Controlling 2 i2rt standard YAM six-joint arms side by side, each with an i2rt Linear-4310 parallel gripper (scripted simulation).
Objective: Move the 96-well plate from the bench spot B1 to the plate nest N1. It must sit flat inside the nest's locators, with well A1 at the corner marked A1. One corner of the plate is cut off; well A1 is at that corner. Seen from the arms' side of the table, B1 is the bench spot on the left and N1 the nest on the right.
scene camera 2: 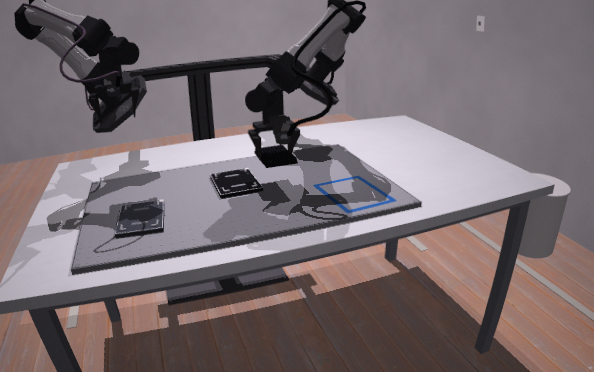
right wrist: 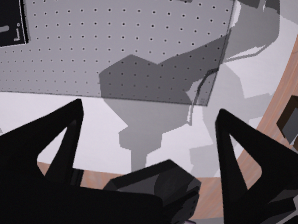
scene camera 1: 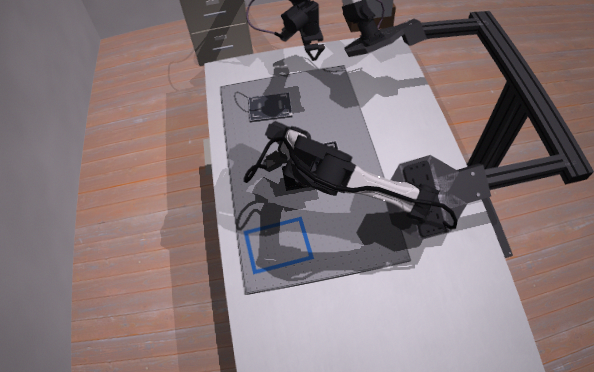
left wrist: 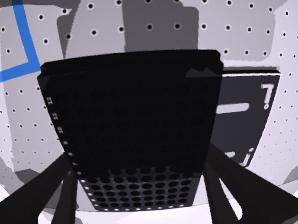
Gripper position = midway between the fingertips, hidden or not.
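You've got my left gripper (left wrist: 137,151) here, along with a black 96-well plate (left wrist: 119,167). My right gripper is here as well (right wrist: 151,110), but that black 96-well plate is out of frame in the right wrist view.
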